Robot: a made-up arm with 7 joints.
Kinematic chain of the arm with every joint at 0, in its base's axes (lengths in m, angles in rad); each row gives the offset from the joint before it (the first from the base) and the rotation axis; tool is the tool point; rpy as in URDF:
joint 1: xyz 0 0 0.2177 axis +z
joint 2: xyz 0 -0.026 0.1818 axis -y
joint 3: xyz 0 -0.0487 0.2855 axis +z
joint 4: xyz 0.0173 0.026 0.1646 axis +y
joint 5: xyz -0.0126 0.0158 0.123 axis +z
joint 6: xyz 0 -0.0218 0.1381 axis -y
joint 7: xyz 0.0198 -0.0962 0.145 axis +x
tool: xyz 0 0 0 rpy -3.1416 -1.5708 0
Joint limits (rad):
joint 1: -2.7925..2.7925
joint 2: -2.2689..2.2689
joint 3: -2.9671..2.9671
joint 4: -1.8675..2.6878
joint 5: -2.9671..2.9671
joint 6: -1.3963..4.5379
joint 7: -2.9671..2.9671
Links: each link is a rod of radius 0.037 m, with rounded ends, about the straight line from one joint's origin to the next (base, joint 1, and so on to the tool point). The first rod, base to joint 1, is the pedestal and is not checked.
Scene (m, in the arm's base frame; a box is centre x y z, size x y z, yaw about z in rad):
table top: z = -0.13
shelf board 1: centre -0.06 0.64 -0 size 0.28 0.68 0.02 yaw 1.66
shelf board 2: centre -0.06 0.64 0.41 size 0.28 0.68 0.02 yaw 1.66
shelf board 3: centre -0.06 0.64 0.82 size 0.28 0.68 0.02 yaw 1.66
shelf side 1: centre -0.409 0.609 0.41 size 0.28 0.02 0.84 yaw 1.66
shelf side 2: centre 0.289 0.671 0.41 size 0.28 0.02 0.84 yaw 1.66
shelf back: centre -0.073 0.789 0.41 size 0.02 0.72 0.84 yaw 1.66
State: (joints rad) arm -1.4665 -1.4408 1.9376 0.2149 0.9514 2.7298 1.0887
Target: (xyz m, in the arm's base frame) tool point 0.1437 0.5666 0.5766
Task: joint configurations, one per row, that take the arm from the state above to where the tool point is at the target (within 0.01 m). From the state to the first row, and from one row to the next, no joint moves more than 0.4 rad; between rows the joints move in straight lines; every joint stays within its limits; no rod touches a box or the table.
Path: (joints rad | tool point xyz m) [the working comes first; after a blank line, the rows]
Joints at the target: -1.6616 1.0863 2.6209 0.3535 1.5534 2.2081 1.0887
Straight joint move there: touches shelf board 3.

1: -1.3822 -1.0976 2.0052 0.4069 1.0468 2.8886 1.2162 | 0.1548 -0.4640 0.6398
2: -1.2980 -0.7544 2.0729 0.5988 1.1421 3.0473 1.3436 | 0.1578 -0.2832 0.7928
3: -1.2137 -0.4113 2.1405 0.7908 1.2375 3.2061 1.4711 | 0.1024 -0.0772 0.8577
4: -1.1295 -0.0681 2.2082 0.9827 1.3329 3.3649 1.5986 | 0.0027 0.1053 0.8335
5: -1.0452 0.2751 2.2758 1.1747 1.4283 3.5236 1.7261 | -0.1159 0.2302 0.7376
6: -0.9610 0.6183 2.3435 1.3667 1.5236 3.6824 1.8535 | -0.2265 0.2834 0.5960
7: -1.1488 0.6823 2.3715 1.2785 1.5624 3.3794 1.6623 | -0.1513 0.3261 0.6001
8: -1.3365 0.7463 2.3995 1.1903 1.6011 3.0765 1.4711 | -0.0601 0.3621 0.5991
9: -1.5243 0.8103 2.4275 1.1021 1.6399 2.7735 1.2799 | 0.0444 0.3884 0.5916
10: -1.7121 0.8743 2.4555 1.0139 1.6786 2.4705 1.0887 | 0.1584 0.4020 0.5766
11: -1.6869 0.9803 2.5382 0.6837 1.6160 2.3393 1.0887 | 0.1622 0.4882 0.5740
12: -1.6616 1.0863 2.6209 0.3535 1.5534 2.2081 1.0887 | 0.1437 0.5666 0.5766

